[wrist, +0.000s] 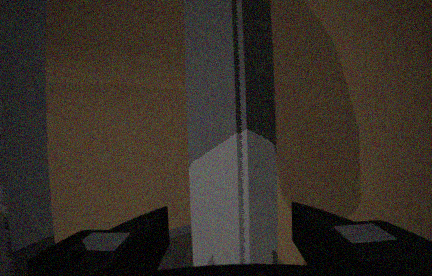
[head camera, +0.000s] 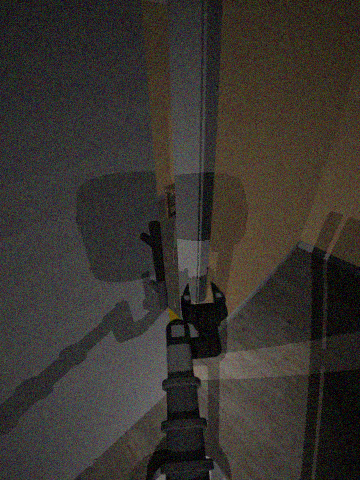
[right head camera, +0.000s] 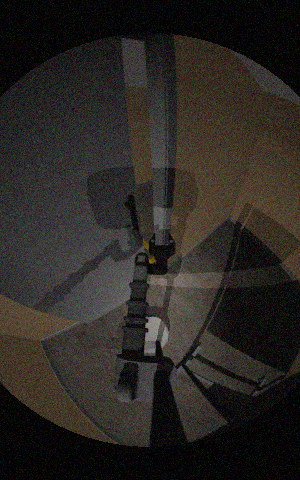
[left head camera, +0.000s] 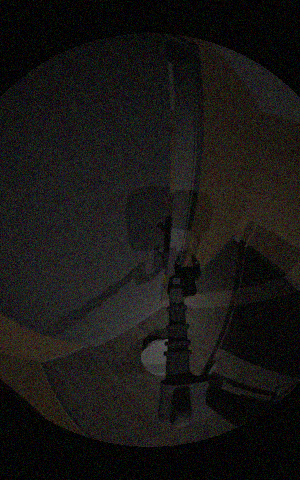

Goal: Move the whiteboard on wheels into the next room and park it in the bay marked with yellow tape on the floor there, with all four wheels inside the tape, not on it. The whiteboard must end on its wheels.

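Where they show: gripper, between the fingertips: (wrist: pixel 229 223) (head camera: pixel 199 284) (right head camera: pixel 161 233) (left head camera: pixel 184 255); robot's base, origin of its link: (right head camera: pixel 148 333) (left head camera: pixel 161 355).
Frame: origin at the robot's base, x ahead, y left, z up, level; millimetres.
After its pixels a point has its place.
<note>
My gripper (head camera: pixel 201 292) @(z 948, x 596, y -87 mm) (left head camera: pixel 187 257) @(z 948, x 596, y -87 mm) (right head camera: pixel 162 240) (wrist: pixel 229 223) @(z 948, x 596, y -87 mm) is open. A pale upright post (head camera: pixel 189 125) @(z 1424, x 802, y -72 mm) (wrist: pixel 212 100) @(z 1053, x 807, y -69 mm), like a door edge or jamb, shows between its fingers; contact cannot be told. What looks like the whiteboard's thin stand stands to the right, with foot bars (left head camera: pixel 250 390) (right head camera: pixel 225 371) low in the side head views; its wheels are too dark to tell. A bit of yellow tape (head camera: pixel 173 315) @(z -27, x 1119, y 29 mm) (right head camera: pixel 148 251) shows on the floor through the narrow gap left of the post. Most of the bay is hidden.
A large grey door-like panel (head camera: pixel 50 125) @(z 1489, x 462, y 179 mm) (right head camera: pixel 50 150) @(z 1516, x 419, y 231 mm) (wrist: pixel 22 125) @(z 1015, x 578, y 40 mm) fills the left, with a dark bar handle (head camera: pixel 157 252) @(z 1193, x 493, y 37 mm) (right head camera: pixel 131 210) @(z 1205, x 493, y 38 mm) near its edge. An orange wall (head camera: pixel 275 125) @(z 1380, x 1089, y -487 mm) (right head camera: pixel 215 125) @(z 1552, x 1066, y -459 mm) is right of the post. Shadows of my head and arm fall across the panel.
</note>
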